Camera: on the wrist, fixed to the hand. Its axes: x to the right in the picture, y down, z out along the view.
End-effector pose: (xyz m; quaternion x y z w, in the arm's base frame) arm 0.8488 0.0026 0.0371 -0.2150 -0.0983 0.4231 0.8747
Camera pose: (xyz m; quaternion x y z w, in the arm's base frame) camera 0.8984 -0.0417 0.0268 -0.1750 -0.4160 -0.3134 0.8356
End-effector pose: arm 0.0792 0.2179 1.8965 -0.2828 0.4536 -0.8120 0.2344
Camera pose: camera 0.0485 0.2702 1.9257 0.6650 -0.2225 0.5922 0.3970
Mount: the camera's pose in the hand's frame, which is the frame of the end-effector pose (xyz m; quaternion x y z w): -0.0037 -0.0542 -0.0397 -0.1802 -0.1403 -0.6999 0.6768
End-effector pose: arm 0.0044 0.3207 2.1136 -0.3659 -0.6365 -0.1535 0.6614
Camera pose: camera -0.0034 0.2556 2.1288 0.0571 -0.7520 -0.6301 0.1850
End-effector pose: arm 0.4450 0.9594 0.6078 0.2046 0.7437 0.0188 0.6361
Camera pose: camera 0.3923 0.9178 0.6032 -0.4940 0.5539 -0.3272 0.5849
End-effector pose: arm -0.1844 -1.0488 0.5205 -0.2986 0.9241 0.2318 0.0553
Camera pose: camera -0.1486 -1.1039 0.5351 -0.8263 0.3669 0.3266 0.2755
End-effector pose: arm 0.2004 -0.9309 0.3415 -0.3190 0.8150 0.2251 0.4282
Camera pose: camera 0.2186 -0.9928 0.3607 -0.8319 0.2277 0.0443 0.5042
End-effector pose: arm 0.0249 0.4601 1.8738 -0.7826 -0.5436 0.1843 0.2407
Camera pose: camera 0.0042 0.4655 1.9376 -0.1667 -0.9827 -0.0319 0.0746
